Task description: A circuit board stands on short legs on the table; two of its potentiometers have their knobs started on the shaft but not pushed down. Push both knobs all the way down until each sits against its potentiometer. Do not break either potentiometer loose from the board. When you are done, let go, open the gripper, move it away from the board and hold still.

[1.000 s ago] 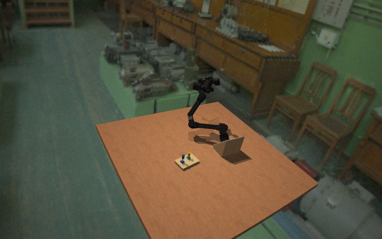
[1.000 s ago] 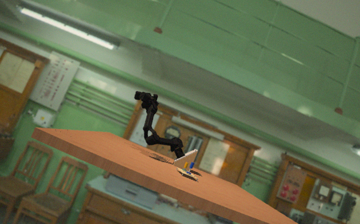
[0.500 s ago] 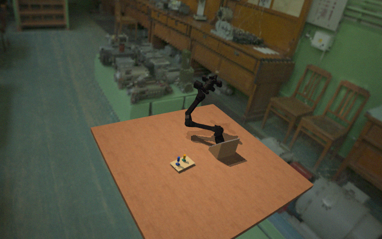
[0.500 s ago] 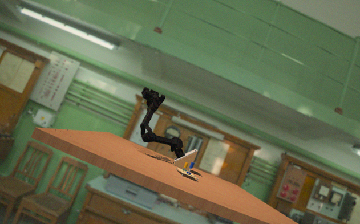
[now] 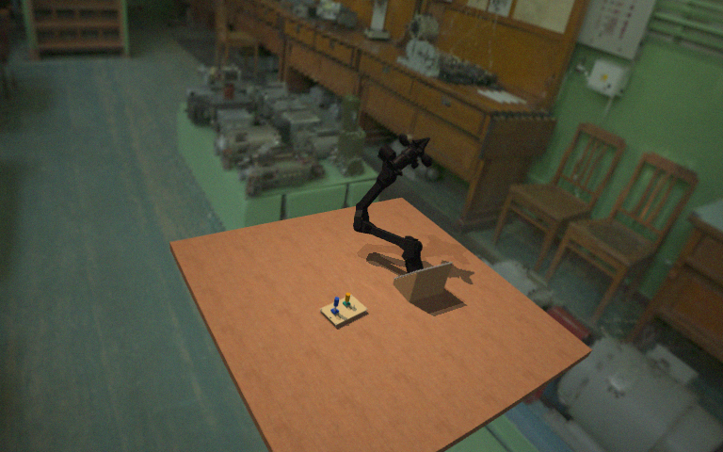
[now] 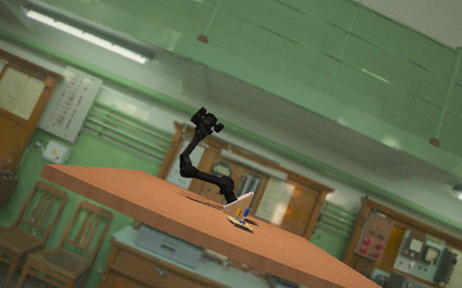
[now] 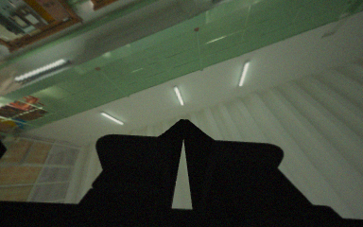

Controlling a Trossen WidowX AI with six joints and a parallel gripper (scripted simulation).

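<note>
The yellow knob is 53 cm ahead of my gripper tip, 48 cm below it and 34 cm to the left of it. Round my gripper tip: blue knob: 59 cm ahead, 46 cm below, 37 cm to the left.
</note>
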